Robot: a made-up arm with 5 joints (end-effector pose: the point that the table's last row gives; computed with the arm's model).
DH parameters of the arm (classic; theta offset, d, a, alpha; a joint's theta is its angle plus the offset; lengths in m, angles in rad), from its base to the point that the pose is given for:
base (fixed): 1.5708 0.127 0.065 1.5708
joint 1: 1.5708 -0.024 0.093 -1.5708
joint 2: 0 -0.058 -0.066 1.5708
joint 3: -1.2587 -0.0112 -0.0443 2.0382
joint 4: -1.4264 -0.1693 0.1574 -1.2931
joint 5: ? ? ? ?
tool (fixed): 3.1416 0.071 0 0
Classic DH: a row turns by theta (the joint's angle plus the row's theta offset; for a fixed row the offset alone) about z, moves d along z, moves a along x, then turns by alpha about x.
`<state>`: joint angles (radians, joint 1 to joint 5).
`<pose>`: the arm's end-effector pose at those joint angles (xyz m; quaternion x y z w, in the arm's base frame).
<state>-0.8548 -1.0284 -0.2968 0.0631 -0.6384</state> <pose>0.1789 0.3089 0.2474 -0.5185 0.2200 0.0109 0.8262</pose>
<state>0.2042 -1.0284 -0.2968 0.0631 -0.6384</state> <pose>0.1789 0.0795 0.3986 -0.0302 0.1843 0.1205 0.9750</pose>
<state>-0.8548 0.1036 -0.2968 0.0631 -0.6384</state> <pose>-0.0917 0.3737 0.3038 -0.5305 -0.3149 0.1610 0.7704</pose>
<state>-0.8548 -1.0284 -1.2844 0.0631 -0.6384</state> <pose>0.0448 0.4241 -0.0081 -0.7140 0.3112 0.3348 0.5304</pose>
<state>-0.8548 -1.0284 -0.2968 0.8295 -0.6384</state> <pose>0.1871 0.3098 0.1099 -0.7842 0.2049 -0.0994 0.5771</pose>
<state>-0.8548 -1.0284 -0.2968 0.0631 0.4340</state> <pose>0.1519 0.2057 0.1992 -0.4513 0.6112 -0.2555 0.5979</pose>
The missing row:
joint 5: -0.4876 -0.0075 -0.09 -1.5708
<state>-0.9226 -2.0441 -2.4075 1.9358 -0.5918</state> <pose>-0.3450 0.1918 -0.0062 0.6704 0.2341 -0.7035 0.0283</pose>
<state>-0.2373 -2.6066 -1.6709 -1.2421 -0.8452</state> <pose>0.0728 0.3340 -0.0321 0.4749 0.7725 0.2630 0.3294</pose>
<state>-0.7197 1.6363 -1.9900 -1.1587 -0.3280</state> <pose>-0.0840 0.4190 -0.0280 -0.8574 -0.3711 0.0921 0.3445</pose>
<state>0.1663 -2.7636 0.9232 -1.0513 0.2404</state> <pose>-0.0939 -0.1790 0.2357 0.5122 0.6868 -0.4067 0.3171</pose>
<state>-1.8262 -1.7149 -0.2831 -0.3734 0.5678</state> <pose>0.1372 0.0949 0.1163 -0.3192 0.6726 -0.5968 0.2992</pose>
